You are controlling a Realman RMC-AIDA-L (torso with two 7-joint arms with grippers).
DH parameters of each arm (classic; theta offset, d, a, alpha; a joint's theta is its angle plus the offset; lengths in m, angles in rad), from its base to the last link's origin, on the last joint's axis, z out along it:
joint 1: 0 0.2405 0 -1.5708
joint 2: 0 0 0 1.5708
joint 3: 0 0.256 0 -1.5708
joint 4: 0 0 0 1.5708
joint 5: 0 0.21 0 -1.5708
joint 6: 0 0 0 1.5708
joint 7: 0 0.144 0 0
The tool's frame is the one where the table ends.
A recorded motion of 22 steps. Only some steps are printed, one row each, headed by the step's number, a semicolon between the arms.
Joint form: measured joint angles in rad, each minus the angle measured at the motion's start. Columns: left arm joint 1, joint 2, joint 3, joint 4, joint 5, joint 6, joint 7; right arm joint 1, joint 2, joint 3, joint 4, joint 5, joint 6, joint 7.
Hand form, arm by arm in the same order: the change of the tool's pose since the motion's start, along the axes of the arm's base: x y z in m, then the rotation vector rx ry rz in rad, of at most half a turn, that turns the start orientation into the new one. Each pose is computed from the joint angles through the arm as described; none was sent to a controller.
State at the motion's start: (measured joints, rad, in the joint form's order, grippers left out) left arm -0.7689 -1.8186 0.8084 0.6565 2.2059 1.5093 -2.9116; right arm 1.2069 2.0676 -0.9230 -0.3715 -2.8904 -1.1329 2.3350
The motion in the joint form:
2: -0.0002 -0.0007 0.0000 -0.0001 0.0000 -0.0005 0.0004; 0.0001 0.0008 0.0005 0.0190 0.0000 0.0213 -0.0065
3: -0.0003 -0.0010 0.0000 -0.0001 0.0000 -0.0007 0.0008; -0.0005 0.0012 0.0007 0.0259 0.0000 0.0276 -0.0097
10: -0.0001 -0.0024 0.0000 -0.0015 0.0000 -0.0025 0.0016; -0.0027 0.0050 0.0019 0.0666 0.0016 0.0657 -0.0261
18: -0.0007 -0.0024 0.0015 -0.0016 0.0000 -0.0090 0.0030; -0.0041 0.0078 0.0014 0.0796 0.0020 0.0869 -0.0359
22: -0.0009 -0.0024 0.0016 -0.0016 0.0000 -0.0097 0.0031; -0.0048 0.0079 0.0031 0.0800 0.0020 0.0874 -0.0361
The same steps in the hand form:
2: 0.0001 0.0000 -0.0003 -0.0001 -0.0003 -0.0004; 0.0029 -0.0007 -0.0028 0.0011 -0.0015 0.0030
3: 0.0002 0.0000 -0.0004 -0.0001 -0.0003 -0.0009; 0.0042 -0.0013 -0.0039 -0.0002 -0.0023 0.0034
10: 0.0000 -0.0001 -0.0013 -0.0002 -0.0011 -0.0002; 0.0112 -0.0051 -0.0111 -0.0073 -0.0045 0.0052
18: -0.0001 0.0008 -0.0012 0.0049 0.0023 -0.0016; 0.0134 -0.0058 -0.0139 -0.0059 -0.0059 0.0141
22: 0.0000 0.0010 -0.0012 0.0055 0.0026 -0.0018; 0.0137 -0.0059 -0.0140 -0.0054 -0.0045 0.0127

